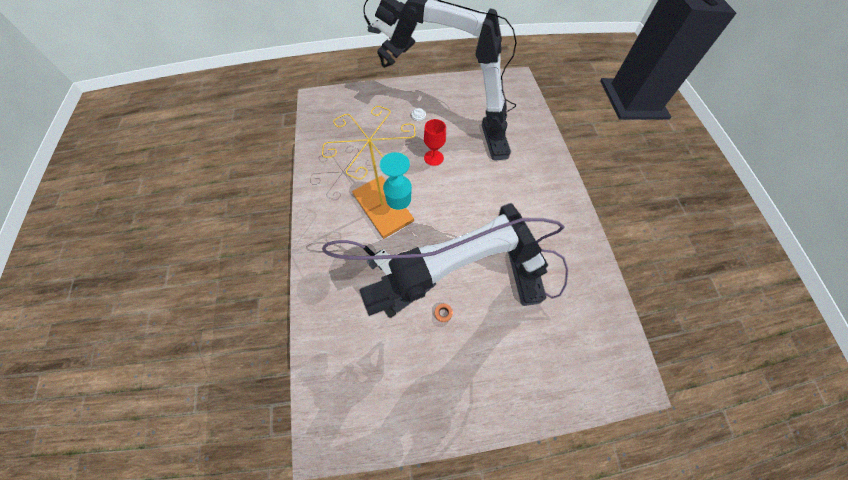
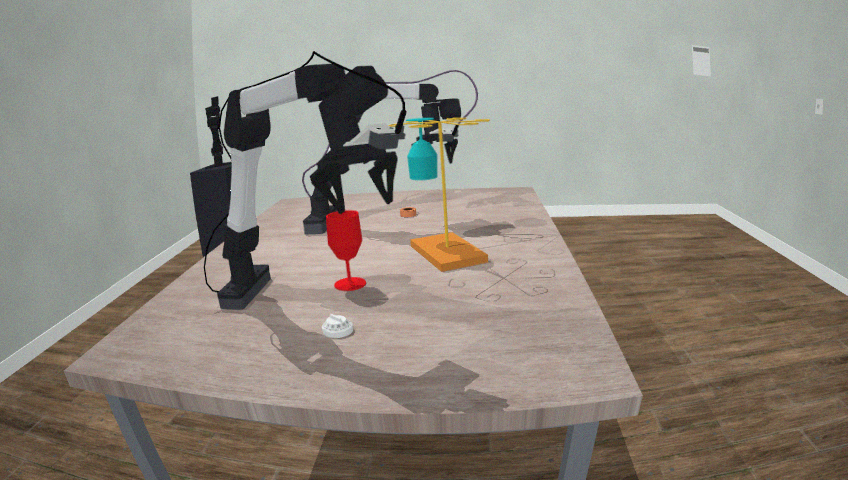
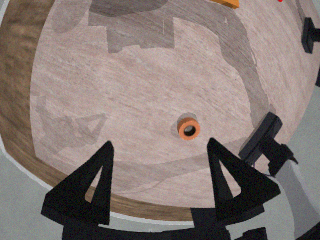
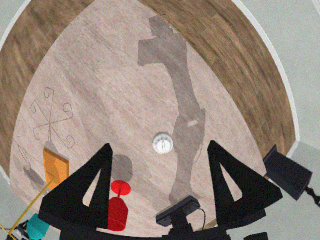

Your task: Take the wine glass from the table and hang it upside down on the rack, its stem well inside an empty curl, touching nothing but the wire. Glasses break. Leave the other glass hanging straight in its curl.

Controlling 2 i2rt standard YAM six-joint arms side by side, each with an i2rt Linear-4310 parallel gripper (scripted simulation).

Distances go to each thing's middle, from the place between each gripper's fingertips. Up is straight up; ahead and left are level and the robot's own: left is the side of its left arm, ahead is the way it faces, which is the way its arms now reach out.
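The yellow wire rack (image 2: 445,255) is 480 mm to the left of my right hand (image 2: 366,207), 60 mm ahead of it and 80 mm below it. Counting from that same right hand, I find the teal glass (image 1: 397,188) 570 mm to the left and 30 mm above, while the red wine glass (image 2: 344,236) is 270 mm to the left, 140 mm behind and 190 mm below.
From my left hand, the yellow wire rack is 370 mm to the right, 70 mm ahead and 10 mm below, and the red wine glass is 580 mm to the right, 140 mm behind and 110 mm below. My left hand itself is 280 mm to the left of the teal glass and 100 mm below it.
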